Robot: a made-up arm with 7 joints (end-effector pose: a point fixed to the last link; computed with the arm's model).
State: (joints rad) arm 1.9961 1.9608 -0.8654 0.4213 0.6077 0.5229 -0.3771
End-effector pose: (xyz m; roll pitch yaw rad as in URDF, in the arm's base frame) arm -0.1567 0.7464 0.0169 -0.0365 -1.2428 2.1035
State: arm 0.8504 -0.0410 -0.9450 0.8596 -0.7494 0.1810 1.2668
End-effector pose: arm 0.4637 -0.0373 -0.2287 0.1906 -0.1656 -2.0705
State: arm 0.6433 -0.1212 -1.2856 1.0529 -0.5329 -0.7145 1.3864
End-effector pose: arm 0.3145 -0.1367 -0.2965 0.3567 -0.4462 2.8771
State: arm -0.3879 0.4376 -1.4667 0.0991 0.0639 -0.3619 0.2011
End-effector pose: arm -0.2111 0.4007 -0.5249 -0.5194 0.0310 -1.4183
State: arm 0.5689 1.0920 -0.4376 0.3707 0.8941 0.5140 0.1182
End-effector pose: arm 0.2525 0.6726 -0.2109 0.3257 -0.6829 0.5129
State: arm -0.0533 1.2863 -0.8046 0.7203 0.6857 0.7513 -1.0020
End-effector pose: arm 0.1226 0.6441 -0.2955 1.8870 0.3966 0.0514
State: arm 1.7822 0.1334 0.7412 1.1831 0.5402 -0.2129 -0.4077
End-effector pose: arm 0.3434 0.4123 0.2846 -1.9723 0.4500 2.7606
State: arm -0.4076 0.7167 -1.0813 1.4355 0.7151 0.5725 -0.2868
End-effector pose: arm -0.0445 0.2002 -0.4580 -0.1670 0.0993 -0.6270
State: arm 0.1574 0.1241 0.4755 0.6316 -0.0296 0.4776 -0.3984
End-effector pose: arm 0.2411 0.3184 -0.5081 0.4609 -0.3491 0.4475
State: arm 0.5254 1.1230 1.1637 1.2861 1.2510 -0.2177 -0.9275
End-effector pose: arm 0.0647 0.6401 0.1171 -1.5230 0.1187 -2.9290
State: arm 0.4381 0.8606 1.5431 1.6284 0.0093 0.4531 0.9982
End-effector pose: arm -0.0084 0.5873 0.0376 2.9188 -0.9448 -2.2700
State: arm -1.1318 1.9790 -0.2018 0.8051 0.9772 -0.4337 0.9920
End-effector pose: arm 0.2411 0.6629 -0.1224 -0.1170 0.0070 -1.1013
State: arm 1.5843 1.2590 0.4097 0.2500 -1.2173 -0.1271 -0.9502
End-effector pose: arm 0.1557 0.7517 0.0706 2.9518 -0.7150 -0.5943
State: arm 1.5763 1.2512 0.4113 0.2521 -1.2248 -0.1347 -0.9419
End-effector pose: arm 0.1604 0.7504 0.0699 2.9429 -0.6994 -0.6044
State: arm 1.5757 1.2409 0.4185 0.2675 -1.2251 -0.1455 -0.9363
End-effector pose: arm 0.1638 0.7483 0.0737 2.9652 -0.6968 -0.6338
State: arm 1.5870 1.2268 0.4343 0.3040 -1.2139 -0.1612 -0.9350
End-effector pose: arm 0.1646 0.7449 0.0847 3.0390 -0.7123 -0.6945
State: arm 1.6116 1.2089 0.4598 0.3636 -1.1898 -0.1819 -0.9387
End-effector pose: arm 0.1611 0.7398 0.1029 -3.1077 -0.7416 -0.7939
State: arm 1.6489 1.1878 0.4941 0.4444 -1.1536 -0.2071 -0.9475
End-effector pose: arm 0.1513 0.7324 0.1265 -2.9039 -0.7712 -0.9349
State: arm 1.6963 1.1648 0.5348 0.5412 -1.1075 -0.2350 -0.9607
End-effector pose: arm 0.1339 0.7229 0.1518 -2.6442 -0.7836 -1.1079
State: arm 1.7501 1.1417 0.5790 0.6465 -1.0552 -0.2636 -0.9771
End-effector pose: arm 0.1094 0.7115 0.1746 -2.3587 -0.7662 -1.2865
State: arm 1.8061 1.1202 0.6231 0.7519 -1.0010 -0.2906 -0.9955
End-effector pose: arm 0.0804 0.6990 0.1915 -2.0847 -0.7201 -1.4397
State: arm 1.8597 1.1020 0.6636 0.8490 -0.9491 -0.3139 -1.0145
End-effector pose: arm 0.0505 0.6866 0.2013 -1.8485 -0.6584 -1.5507
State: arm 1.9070 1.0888 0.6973 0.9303 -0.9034 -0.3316 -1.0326
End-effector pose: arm 0.0234 0.6756 0.2048 -1.6603 -0.5976 -1.6212
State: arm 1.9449 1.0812 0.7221 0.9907 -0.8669 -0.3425 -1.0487
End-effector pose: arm 0.0018 0.6672 0.2044 -1.5210 -0.5493 -1.6625
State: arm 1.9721 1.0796 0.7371 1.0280 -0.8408 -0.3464 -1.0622
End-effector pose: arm -0.0135 0.6619 0.2023 -1.4271 -0.5192 -1.6861
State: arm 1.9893 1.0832 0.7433 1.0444 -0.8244 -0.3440 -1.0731
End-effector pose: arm -0.0230 0.6597 0.2002 -1.3709 -0.5066 -1.7009
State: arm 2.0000 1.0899 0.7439 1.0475 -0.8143 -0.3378 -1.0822
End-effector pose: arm -0.0289 0.6596 0.1984 -1.3380 -0.5055 -1.7119
